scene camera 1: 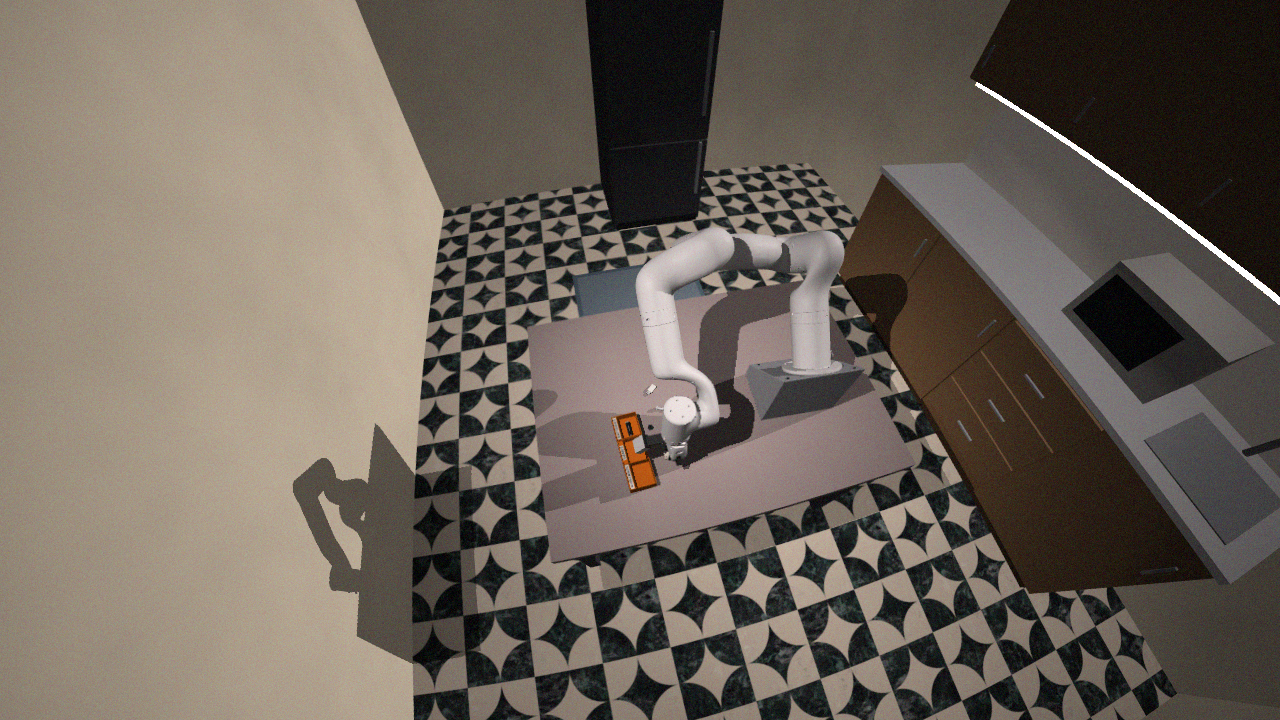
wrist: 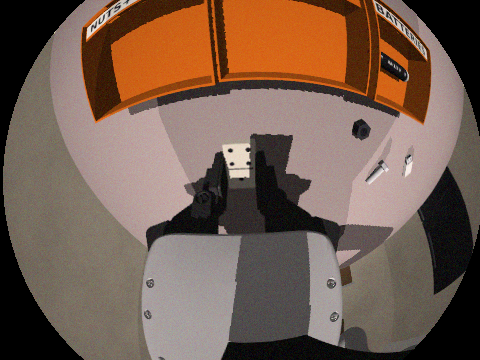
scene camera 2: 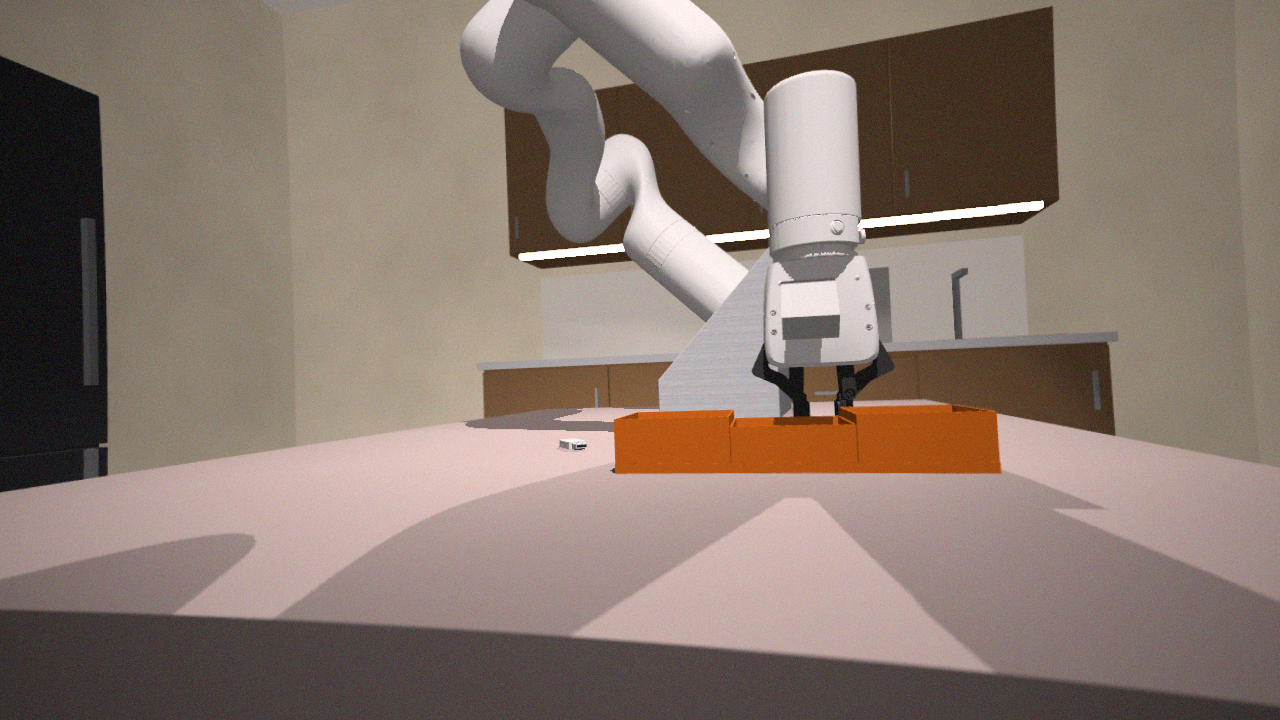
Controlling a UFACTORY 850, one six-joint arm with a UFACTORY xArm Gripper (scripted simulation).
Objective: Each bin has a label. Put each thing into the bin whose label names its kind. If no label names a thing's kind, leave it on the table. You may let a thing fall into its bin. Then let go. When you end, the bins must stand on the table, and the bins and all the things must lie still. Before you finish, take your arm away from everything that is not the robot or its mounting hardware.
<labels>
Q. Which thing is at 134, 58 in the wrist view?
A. A joined orange bins.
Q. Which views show the joined orange bins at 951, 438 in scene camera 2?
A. Scene camera 1, the wrist view and scene camera 2: all of them.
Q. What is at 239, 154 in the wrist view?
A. A white domino tile.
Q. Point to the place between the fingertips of my gripper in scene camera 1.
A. At 671, 453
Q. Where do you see a joined orange bins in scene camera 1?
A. At 638, 468
</labels>
